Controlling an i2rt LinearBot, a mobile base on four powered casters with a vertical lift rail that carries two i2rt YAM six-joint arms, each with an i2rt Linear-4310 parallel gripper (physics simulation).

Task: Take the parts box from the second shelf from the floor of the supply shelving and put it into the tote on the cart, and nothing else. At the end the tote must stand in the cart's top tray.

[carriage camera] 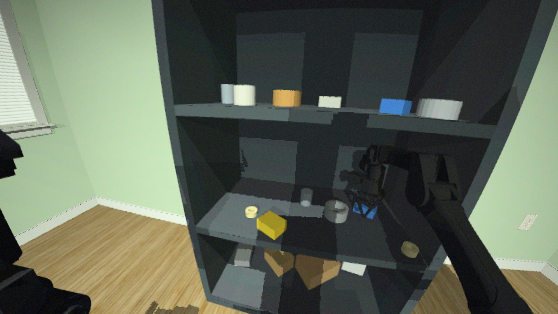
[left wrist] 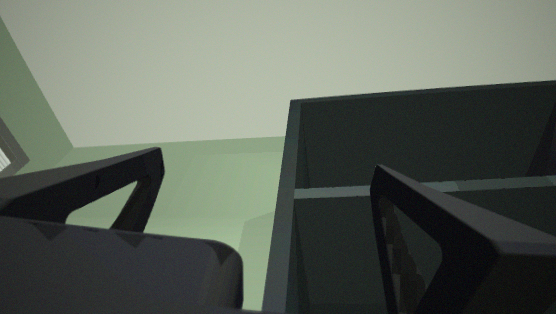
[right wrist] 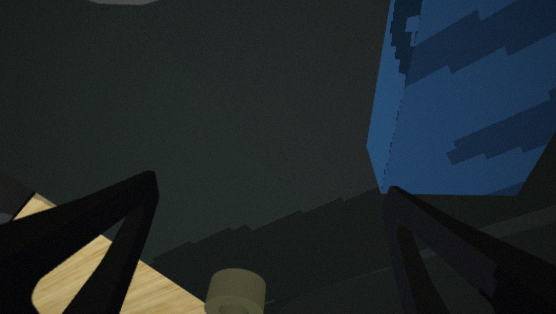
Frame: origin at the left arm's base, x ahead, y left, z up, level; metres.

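Where they show: left gripper, fingertip midpoint: (left wrist: 267, 168); right gripper, fingertip midpoint: (carriage camera: 368, 212) (right wrist: 272, 190).
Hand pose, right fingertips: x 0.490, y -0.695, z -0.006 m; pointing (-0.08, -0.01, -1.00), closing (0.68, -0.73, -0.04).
Observation:
After its pixels a point has its place.
A blue box (carriage camera: 357, 208) {z -0.040, x 0.563, y -0.686 m} (right wrist: 465, 110) {z -0.023, x 0.564, y -0.723 m}, apparently the parts box, sits at the right on the second shelf of the dark supply shelving (carriage camera: 166, 50) {z 0.543, x 0.413, y 0.003 m} (left wrist: 282, 225) {z 0.745, x 0.416, y 0.019 m}. My right gripper (carriage camera: 366, 212) {z -0.006, x 0.490, y -0.695 m} (right wrist: 272, 190) {z -0.006, x 0.490, y -0.695 m} is open, pointing down inside this shelf bay. In the carriage camera its fingers overlap the box; in the right wrist view the box lies to the right and beyond the fingertips, outside the gap, which holds nothing. My left gripper (left wrist: 267, 168) {z 0.440, x 0.023, y 0.006 m} is open and empty, away from the shelf objects. The tote and cart do not show.
On the same shelf are a grey ring (carriage camera: 328, 215) {z -0.042, x 0.507, y -0.539 m}, a clear cylinder (carriage camera: 306, 197) {z -0.012, x 0.593, y -0.450 m}, a yellow box (carriage camera: 271, 225) {z -0.018, x 0.403, y -0.304 m} and two small beige rolls, one nearer the front right (carriage camera: 410, 249) {z -0.038, x 0.334, y -0.786 m} (right wrist: 235, 290) {z -0.043, x 0.364, y -0.780 m}. The upper shelf (carriage camera: 290, 116) {z 0.375, x 0.360, y -0.348 m} holds several items. Brown boxes stand below.

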